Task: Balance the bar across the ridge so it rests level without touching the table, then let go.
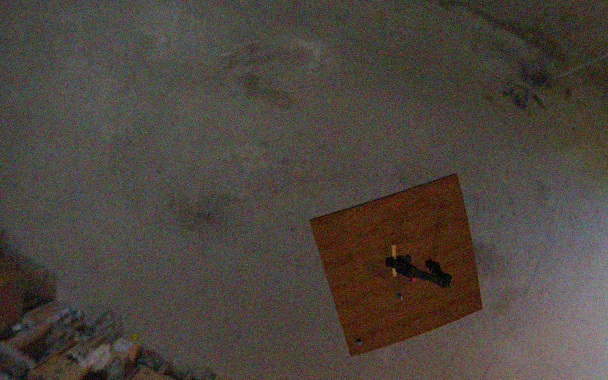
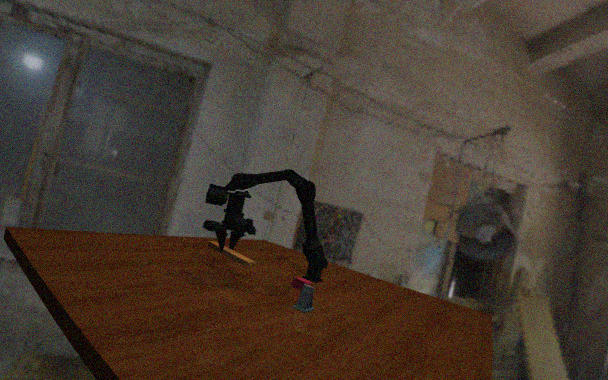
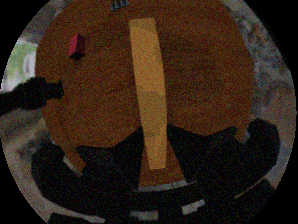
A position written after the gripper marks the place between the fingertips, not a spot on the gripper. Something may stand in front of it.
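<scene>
Flat yellow bar (image 3: 150, 82), carried by the gripper (image 2: 225, 251), (image 3: 154, 127).
</scene>
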